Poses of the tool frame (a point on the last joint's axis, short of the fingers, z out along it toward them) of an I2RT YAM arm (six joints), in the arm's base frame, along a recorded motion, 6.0 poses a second.
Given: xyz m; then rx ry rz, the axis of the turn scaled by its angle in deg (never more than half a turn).
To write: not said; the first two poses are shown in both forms.
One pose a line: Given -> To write
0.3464 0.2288 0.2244 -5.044 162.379 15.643 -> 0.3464 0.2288 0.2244 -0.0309 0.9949 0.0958 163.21
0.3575 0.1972 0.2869 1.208 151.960 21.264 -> 0.3575 0.1972 0.2869 0.0079 0.9903 0.1386 153.45
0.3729 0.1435 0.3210 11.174 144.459 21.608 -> 0.3729 0.1435 0.3210 0.0763 0.9861 0.1475 146.49
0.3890 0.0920 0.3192 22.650 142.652 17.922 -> 0.3890 0.0920 0.3192 0.1556 0.9801 0.1231 145.55
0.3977 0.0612 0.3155 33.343 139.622 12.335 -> 0.3977 0.0612 0.3155 0.2314 0.9691 0.0856 144.08
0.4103 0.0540 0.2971 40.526 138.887 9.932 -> 0.4103 0.0540 0.2971 0.2795 0.9577 0.0685 145.02
